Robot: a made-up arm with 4 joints. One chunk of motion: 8 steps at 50 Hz.
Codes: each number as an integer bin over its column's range. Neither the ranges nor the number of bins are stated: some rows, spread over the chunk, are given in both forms.
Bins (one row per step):
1: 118 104 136 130 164 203
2: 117 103 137 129 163 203
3: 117 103 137 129 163 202
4: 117 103 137 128 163 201
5: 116 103 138 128 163 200
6: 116 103 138 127 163 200
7: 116 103 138 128 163 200
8: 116 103 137 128 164 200
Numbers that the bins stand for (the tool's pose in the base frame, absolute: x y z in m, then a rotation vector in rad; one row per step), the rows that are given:
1: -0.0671 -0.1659 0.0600 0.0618 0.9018 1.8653
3: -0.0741 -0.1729 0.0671 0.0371 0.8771 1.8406
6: -0.0812 -0.1729 0.0741 -0.0124 0.8771 1.7912
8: -0.0812 -0.1729 0.0671 0.0124 0.9018 1.7912
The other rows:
2: -0.0741 -0.1729 0.0671 0.0371 0.8771 1.8653
4: -0.0741 -0.1729 0.0671 0.0124 0.8771 1.8159
5: -0.0812 -0.1729 0.0741 0.0124 0.8771 1.7912
7: -0.0812 -0.1729 0.0741 0.0124 0.8771 1.7912

